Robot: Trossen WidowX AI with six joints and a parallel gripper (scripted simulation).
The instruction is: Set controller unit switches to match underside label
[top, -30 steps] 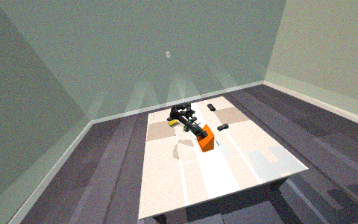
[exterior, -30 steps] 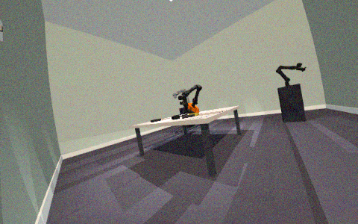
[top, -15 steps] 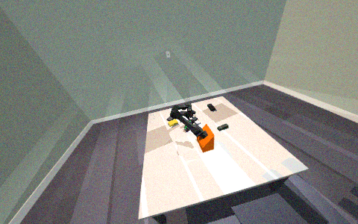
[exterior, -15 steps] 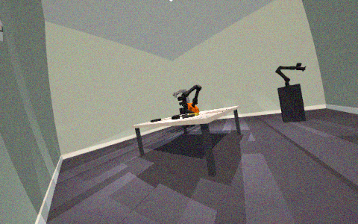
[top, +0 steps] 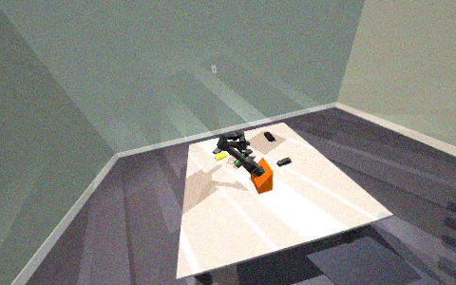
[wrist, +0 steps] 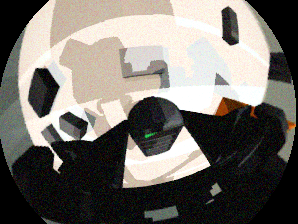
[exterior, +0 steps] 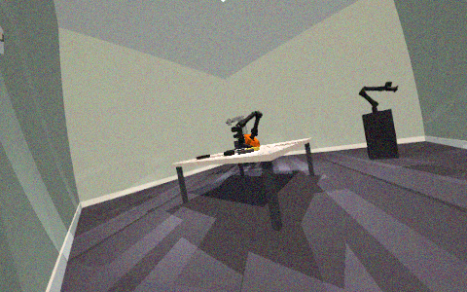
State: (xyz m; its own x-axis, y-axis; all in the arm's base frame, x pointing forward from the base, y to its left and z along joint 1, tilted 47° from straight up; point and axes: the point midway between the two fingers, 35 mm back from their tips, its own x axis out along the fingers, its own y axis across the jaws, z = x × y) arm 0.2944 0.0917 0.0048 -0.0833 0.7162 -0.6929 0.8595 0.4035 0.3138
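Now: gripper tip 4 cm short of the grey box, 7 cm to the left of it and 6 cm above it. From my gripper tip the other things lie so: yellow block: 14 cm ahead, 24 cm to the left, 6 cm below.
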